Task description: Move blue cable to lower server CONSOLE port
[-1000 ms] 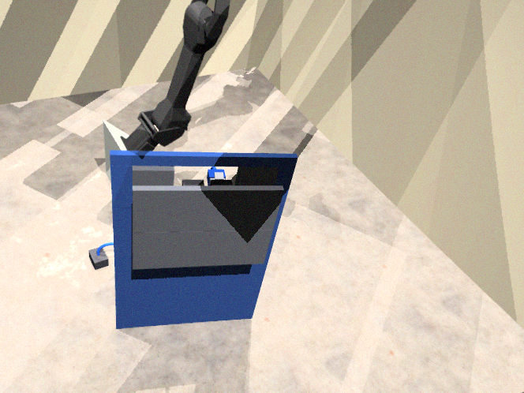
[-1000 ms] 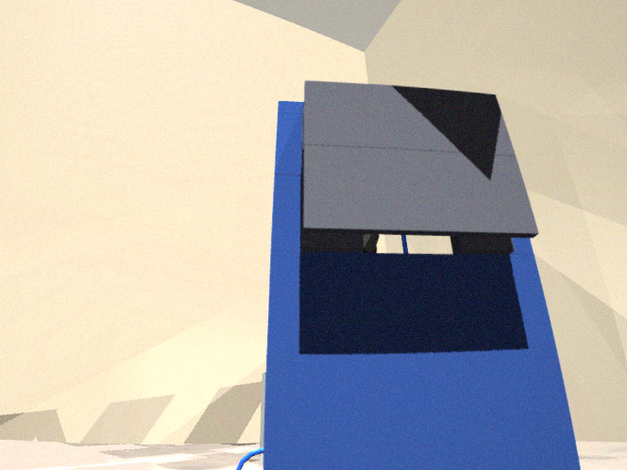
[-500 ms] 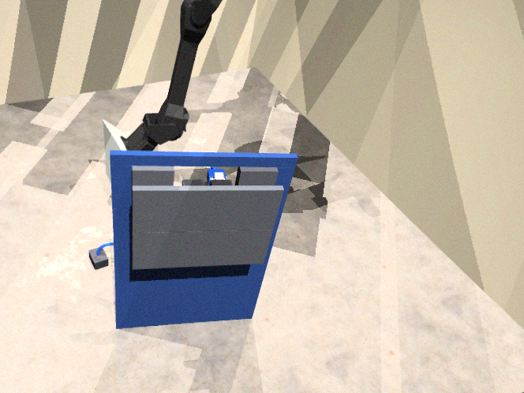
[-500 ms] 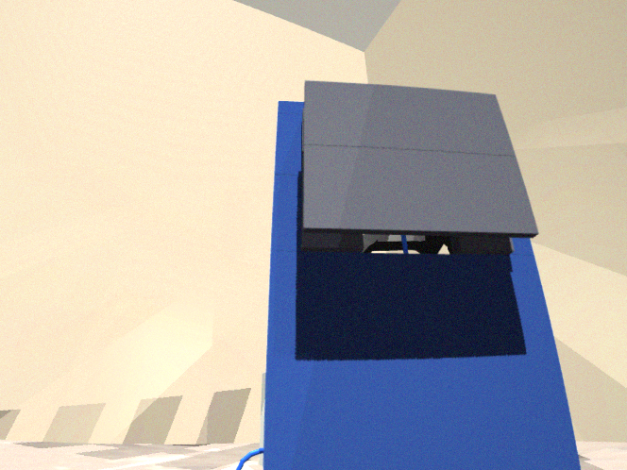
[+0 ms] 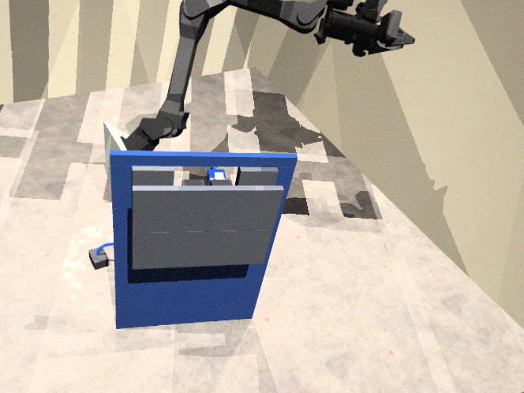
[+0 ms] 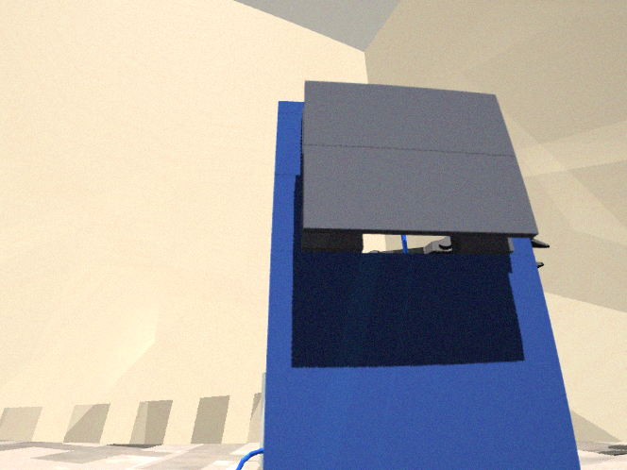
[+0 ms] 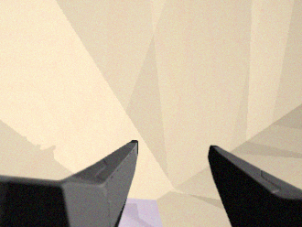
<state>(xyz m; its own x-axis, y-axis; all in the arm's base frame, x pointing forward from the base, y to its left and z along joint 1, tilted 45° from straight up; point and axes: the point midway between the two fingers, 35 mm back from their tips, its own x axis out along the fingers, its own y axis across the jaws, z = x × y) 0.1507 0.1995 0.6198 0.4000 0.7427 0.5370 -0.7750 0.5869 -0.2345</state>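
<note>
My gripper tip is 280 mm short of the blue plug, 600 mm to the left of it and 40 mm above it. Also, from my gripper tip: black block 60 mm ahead, 750 mm to the right, 420 mm below.
</note>
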